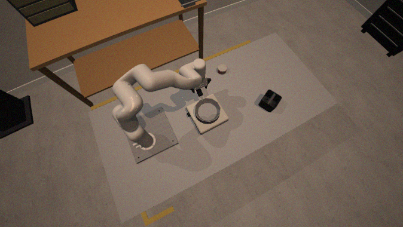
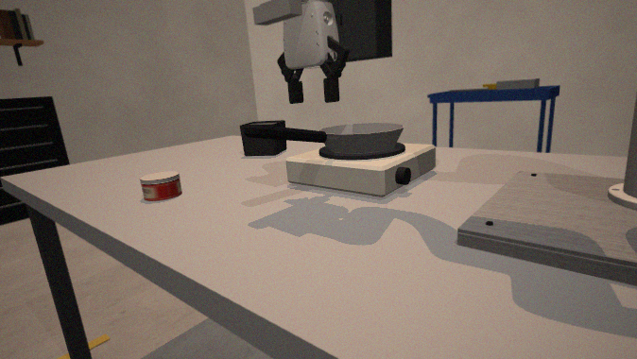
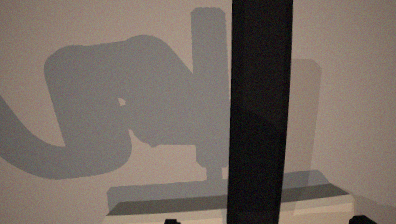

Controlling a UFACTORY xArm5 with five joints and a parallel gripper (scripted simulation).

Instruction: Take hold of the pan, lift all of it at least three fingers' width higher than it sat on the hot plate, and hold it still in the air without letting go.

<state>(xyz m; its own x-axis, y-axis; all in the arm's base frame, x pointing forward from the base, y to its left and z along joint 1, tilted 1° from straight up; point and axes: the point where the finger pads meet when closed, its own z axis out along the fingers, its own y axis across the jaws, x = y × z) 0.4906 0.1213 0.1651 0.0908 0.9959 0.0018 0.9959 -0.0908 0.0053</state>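
Right now the pan is 9 cm below my hand and 8 cm to the right of it. From my hand the other things lie so: hot plate: 15 cm below, 14 cm to the right, 3 cm behind.
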